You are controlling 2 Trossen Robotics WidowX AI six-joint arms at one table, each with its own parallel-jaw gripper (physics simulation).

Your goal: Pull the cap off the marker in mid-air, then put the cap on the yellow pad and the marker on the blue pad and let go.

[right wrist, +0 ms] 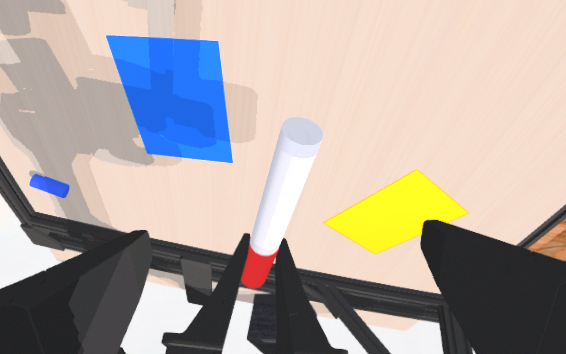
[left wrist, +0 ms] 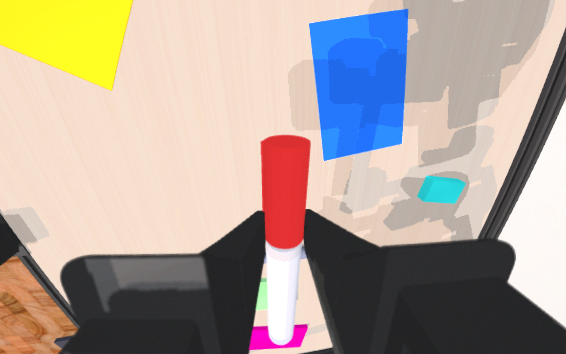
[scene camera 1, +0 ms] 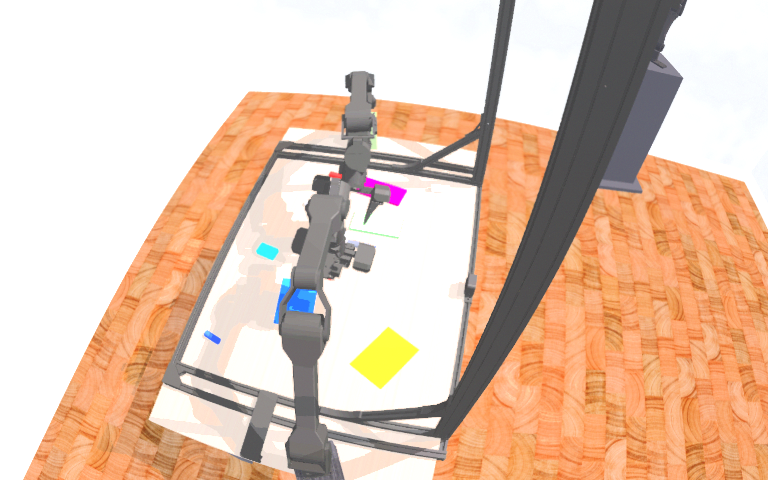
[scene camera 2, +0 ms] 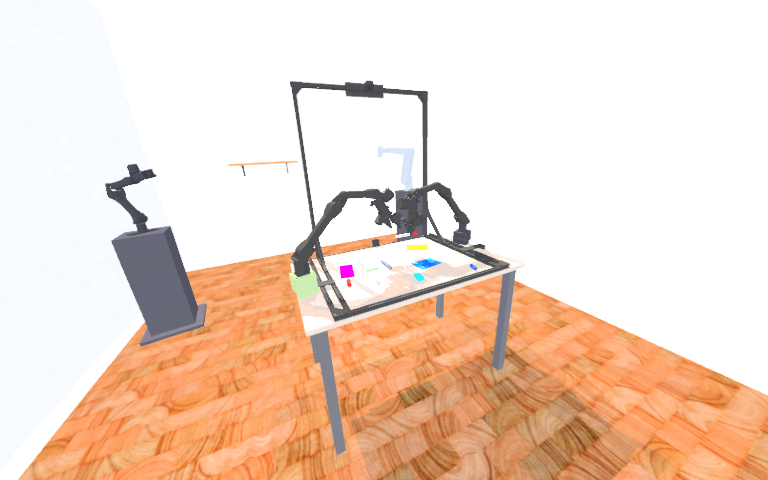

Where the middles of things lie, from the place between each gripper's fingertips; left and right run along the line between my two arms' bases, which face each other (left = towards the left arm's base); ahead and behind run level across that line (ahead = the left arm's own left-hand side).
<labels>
I see the cyan block (left wrist: 434, 189) 24 cm ahead of my left hand, 15 cm below it and 14 cm to the right of it.
The cyan block is 26 cm ahead of my right hand, 4 cm to the right of it and 21 cm below it.
</labels>
